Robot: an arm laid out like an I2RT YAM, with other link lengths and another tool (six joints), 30 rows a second.
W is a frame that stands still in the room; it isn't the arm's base.
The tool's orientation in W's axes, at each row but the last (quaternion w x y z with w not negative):
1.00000, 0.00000, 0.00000, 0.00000
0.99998, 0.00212, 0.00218, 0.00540
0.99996, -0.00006, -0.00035, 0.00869
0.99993, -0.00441, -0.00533, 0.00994
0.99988, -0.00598, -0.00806, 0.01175
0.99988, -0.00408, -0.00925, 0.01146
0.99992, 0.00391, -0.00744, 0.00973
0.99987, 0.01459, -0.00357, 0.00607
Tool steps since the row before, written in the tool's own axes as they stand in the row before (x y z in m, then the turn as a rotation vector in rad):
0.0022, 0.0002, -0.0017, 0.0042, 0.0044, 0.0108
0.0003, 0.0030, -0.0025, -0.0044, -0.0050, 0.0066
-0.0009, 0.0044, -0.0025, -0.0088, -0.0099, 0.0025
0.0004, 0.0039, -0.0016, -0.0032, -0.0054, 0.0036
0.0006, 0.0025, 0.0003, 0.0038, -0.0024, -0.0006
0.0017, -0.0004, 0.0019, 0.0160, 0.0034, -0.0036
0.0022, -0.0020, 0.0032, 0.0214, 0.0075, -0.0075
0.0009, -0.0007, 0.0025, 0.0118, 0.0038, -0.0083
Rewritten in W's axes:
0.0022, 0.0002, -0.0017, 0.0042, 0.0044, 0.0108
0.0003, 0.0030, -0.0025, -0.0043, -0.0051, 0.0066
-0.0010, 0.0044, -0.0025, -0.0086, -0.0101, 0.0025
0.0003, 0.0039, -0.0016, -0.0031, -0.0054, 0.0036
0.0005, 0.0025, 0.0003, 0.0039, -0.0023, -0.0005
0.0017, -0.0003, 0.0019, 0.0160, 0.0037, -0.0033
0.0022, -0.0020, 0.0032, 0.0214, 0.0080, -0.0071
0.0009, -0.0008, 0.0025, 0.0118, 0.0042, -0.0081

